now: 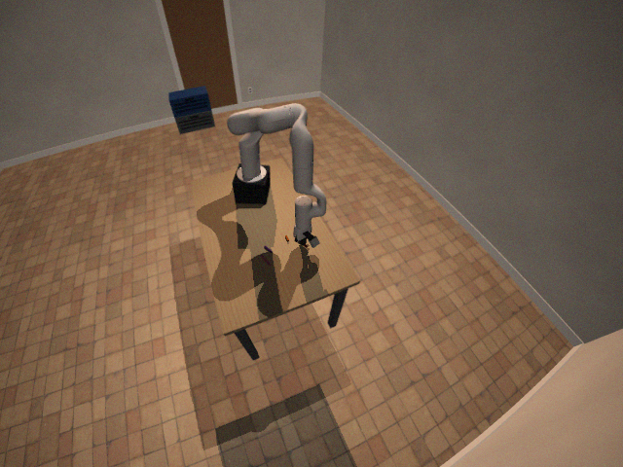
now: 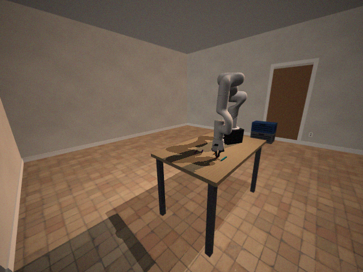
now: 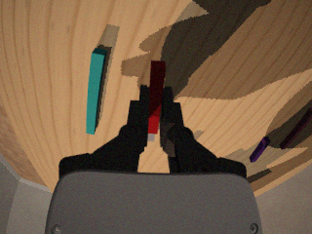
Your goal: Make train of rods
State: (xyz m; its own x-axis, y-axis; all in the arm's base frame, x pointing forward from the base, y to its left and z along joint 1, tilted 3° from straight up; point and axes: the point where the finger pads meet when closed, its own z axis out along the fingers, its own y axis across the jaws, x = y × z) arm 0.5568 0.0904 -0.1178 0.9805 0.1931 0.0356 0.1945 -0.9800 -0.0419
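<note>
Now: hand 2 cm above the red rod. Round my hand: grey rod (5 cm behind, 1 cm to the right, 3 cm below); turquoise rod (2 cm behind, 5 cm to the left, 3 cm below); orange rod (8 cm behind, 6 cm to the right, 3 cm below).
</note>
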